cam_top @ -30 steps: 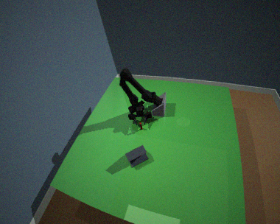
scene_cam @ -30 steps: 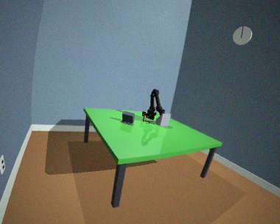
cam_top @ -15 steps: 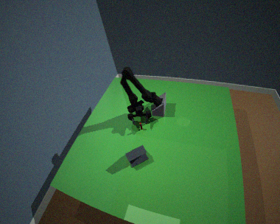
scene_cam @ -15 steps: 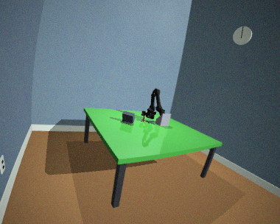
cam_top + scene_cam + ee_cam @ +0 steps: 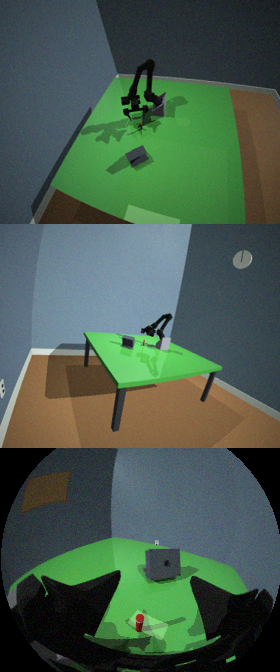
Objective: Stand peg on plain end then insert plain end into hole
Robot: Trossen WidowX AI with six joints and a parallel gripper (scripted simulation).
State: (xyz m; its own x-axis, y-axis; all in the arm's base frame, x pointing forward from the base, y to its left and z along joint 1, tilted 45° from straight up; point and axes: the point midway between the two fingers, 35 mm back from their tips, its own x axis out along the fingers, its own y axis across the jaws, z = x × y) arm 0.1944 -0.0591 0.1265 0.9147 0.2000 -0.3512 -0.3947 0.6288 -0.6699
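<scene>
Now: gripper tip 100 mm above the red peg, 20 mm past it and 10 mm to the right of it. Also, from my gripper tip: sloped grey panel: 210 mm ahead, 90 mm below, 40 mm to the left.
</scene>
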